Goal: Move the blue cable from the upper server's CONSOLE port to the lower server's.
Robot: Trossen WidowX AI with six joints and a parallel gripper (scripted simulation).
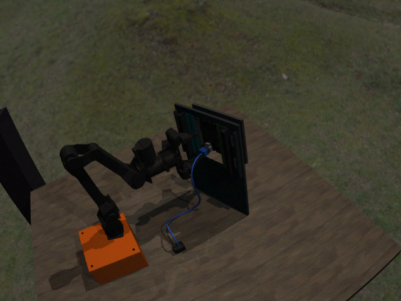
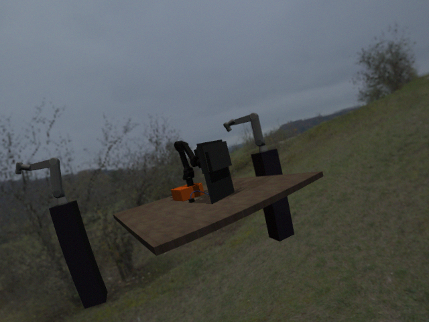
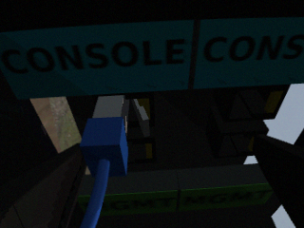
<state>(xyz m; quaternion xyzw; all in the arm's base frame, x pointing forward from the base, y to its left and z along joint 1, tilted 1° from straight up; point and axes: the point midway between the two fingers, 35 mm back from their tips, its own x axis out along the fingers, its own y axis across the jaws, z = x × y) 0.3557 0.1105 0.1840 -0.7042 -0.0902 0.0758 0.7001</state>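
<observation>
Now: gripper tip 3 cm short of the blue plug, 3 cm above it and 1 cm to the right of it. Also, from my gripper tip: black anchor block: 27 cm below, 19 cm to the right, 18 cm behind.
</observation>
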